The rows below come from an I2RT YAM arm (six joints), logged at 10 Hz.
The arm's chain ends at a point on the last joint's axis. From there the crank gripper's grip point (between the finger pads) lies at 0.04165 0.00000 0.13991 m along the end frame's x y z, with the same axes.
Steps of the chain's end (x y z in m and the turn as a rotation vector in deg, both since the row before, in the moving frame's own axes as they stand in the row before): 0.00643, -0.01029, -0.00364, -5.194, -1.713, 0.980; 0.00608, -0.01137, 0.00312, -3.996, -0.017, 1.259; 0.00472, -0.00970, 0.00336, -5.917, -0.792, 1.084; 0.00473, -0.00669, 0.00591, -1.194, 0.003, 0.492; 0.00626, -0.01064, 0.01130, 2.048, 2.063, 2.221; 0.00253, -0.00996, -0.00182, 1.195, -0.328, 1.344; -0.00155, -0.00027, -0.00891, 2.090, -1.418, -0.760; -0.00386, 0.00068, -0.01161, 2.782, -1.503, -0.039; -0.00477, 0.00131, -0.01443, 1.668, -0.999, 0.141
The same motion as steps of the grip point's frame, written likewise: 0.00212, 0.00311, -0.00307, -5.194, -1.713, 0.980; 0.00592, -0.00071, 0.00276, -3.996, -0.017, 1.259; 0.00264, 0.00552, 0.00314, -5.917, -0.792, 1.084; 0.00472, -0.00342, 0.00587, -1.194, 0.003, 0.492; 0.01133, -0.01390, 0.00965, 2.048, 2.063, 2.221; 0.00175, -0.01191, -0.00160, 1.195, -0.328, 1.344; -0.00506, -0.00592, -0.00803, 2.090, -1.418, -0.760; -0.00754, -0.00616, -0.01073, 2.782, -1.503, -0.039; -0.00721, -0.00267, -0.01378, 1.668, -0.999, 0.141
